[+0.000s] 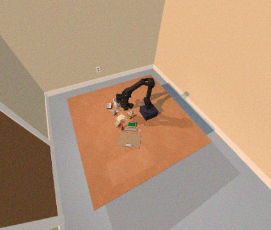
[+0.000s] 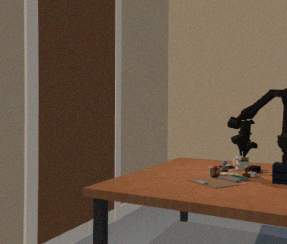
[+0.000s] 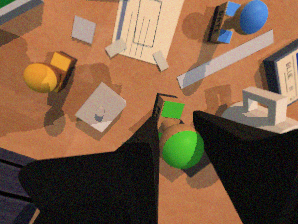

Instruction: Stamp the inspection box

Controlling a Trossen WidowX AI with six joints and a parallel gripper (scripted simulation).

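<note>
The white block lies 90 mm below my gripper tip, 50 mm to the left of it and 50 mm behind it. Also, from my gripper tip: green-knobbed stamp 10 mm below, 10 mm behind; then dark box 90 mm below, 80 mm to the right, 50 mm behind; then cream card 110 mm below, 70 mm ahead, 40 mm to the left.
</note>
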